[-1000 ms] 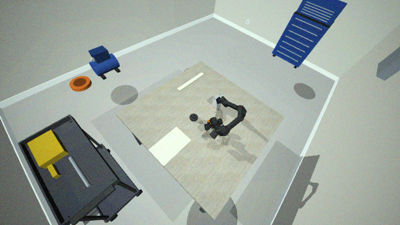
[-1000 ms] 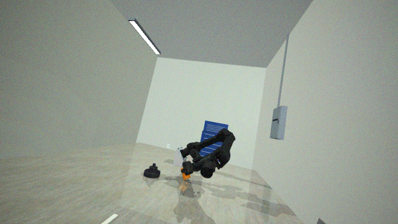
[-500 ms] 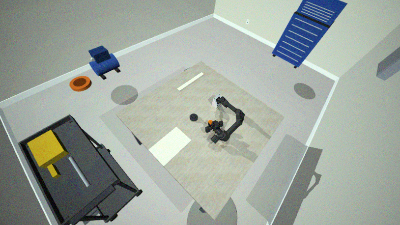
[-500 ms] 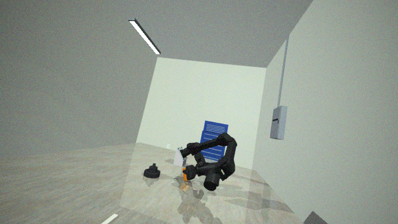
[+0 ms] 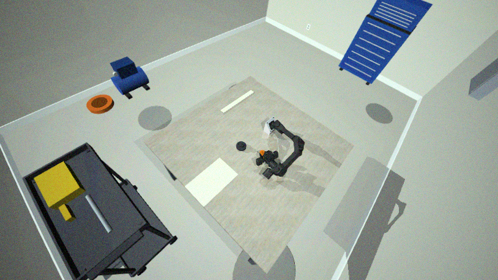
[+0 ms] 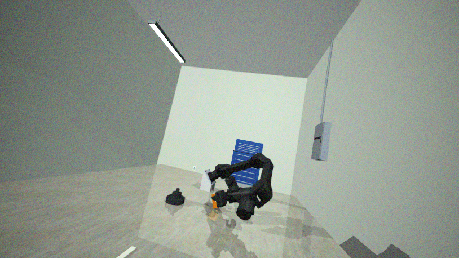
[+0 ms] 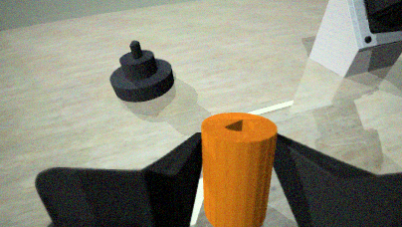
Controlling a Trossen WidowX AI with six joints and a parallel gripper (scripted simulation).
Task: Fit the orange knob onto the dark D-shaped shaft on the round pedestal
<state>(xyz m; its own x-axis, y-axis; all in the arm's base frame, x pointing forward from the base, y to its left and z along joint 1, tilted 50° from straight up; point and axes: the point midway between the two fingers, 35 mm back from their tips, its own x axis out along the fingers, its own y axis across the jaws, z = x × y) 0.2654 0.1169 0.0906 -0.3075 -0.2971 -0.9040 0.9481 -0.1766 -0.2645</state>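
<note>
The orange knob lies 2 cm to the left of my gripper tip, 1 cm below it and 1 cm ahead of it. Also, from my gripper tip: pedestal (17 cm to the right, 6 cm ahead, 2 cm below).
</note>
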